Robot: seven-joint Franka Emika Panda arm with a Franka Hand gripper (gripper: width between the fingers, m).
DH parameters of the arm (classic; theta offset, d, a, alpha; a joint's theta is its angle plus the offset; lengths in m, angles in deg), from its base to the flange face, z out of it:
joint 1: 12.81 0.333 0 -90
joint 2: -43.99 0 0 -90
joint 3: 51.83 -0.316 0.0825 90
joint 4: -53.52 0 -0.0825 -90
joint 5: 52.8 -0.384 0 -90
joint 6: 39.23 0 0.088 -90
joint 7: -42.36 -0.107 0 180
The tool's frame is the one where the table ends.
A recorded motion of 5 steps. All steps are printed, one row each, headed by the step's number.
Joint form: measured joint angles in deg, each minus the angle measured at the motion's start. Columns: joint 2, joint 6, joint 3, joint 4, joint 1, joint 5, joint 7.
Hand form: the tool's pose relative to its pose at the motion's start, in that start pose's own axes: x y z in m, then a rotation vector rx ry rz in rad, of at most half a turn. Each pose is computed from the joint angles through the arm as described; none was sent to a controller.
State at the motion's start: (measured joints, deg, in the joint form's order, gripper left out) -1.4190 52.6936 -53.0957 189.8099 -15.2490 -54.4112 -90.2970
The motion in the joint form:
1: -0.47 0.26 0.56 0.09 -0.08 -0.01 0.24
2: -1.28 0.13 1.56 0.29 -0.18 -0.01 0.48
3: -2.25 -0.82 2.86 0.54 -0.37 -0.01 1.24
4: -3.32 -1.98 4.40 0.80 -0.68 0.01 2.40
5: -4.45 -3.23 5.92 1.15 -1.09 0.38 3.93
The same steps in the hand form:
1: 0.0042 -0.0017 -0.0023 0.0037 -0.0128 0.0041
2: 0.0122 -0.0038 -0.0050 0.0020 -0.0276 0.0138
3: 0.0237 -0.0056 -0.0066 -0.0113 -0.0375 0.0191
4: 0.0373 -0.0079 -0.0081 -0.0280 -0.0489 0.0216
5: 0.0520 -0.0100 -0.0087 -0.0424 -0.0553 0.0183

